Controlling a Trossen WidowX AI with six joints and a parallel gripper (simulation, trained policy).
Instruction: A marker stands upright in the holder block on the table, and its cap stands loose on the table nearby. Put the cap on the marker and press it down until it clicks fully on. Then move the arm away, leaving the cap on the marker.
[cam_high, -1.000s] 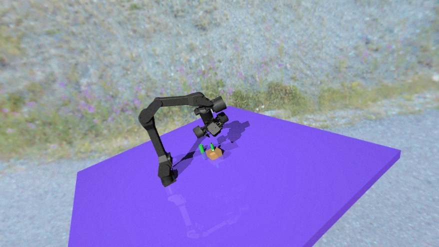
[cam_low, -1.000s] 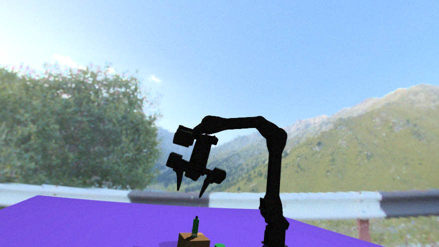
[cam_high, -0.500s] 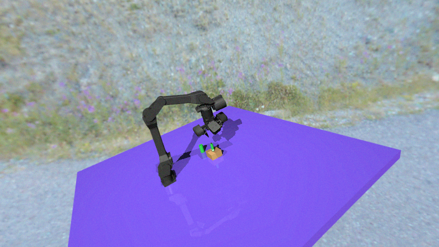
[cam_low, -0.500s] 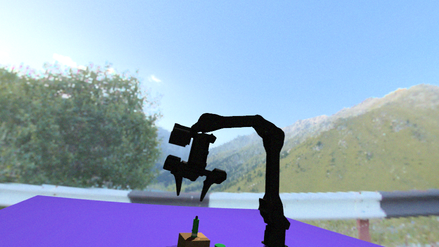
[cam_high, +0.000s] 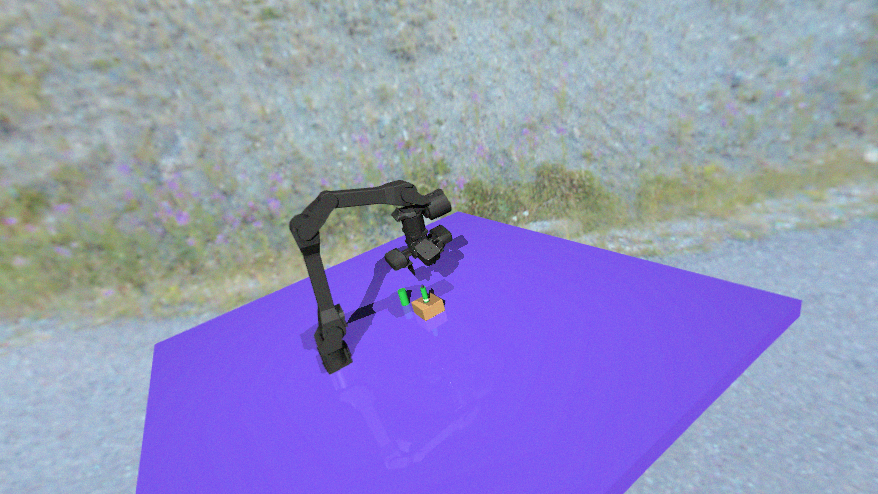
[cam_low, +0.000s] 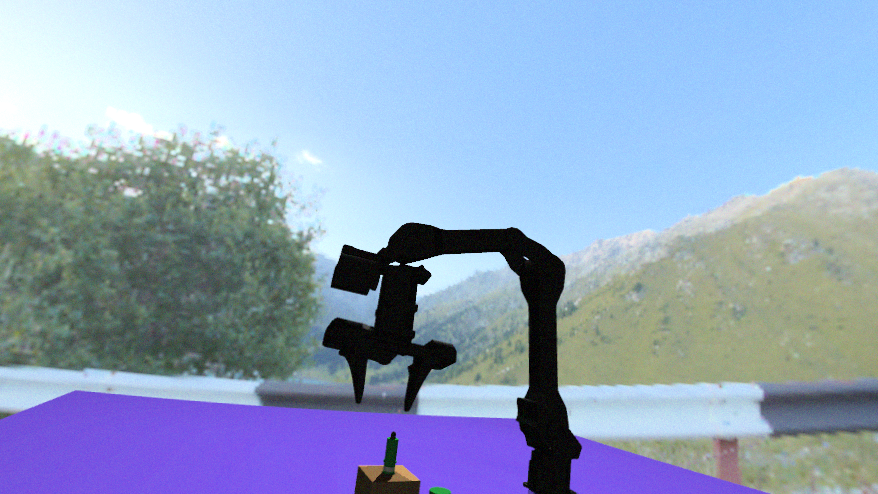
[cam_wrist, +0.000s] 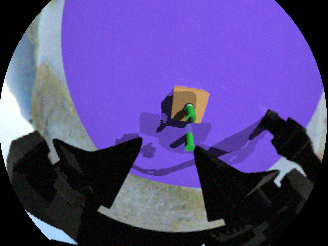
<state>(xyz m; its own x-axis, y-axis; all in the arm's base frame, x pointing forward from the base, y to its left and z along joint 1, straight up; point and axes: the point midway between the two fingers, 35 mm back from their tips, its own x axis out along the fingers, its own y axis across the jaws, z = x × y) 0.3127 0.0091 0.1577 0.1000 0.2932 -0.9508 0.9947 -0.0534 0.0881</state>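
The green cap lies 100 mm below my gripper tip, 90 mm to the left of it and 50 mm behind it. Also, from my gripper tip: holder block 110 mm below, 30 mm behind, 20 mm to the right.
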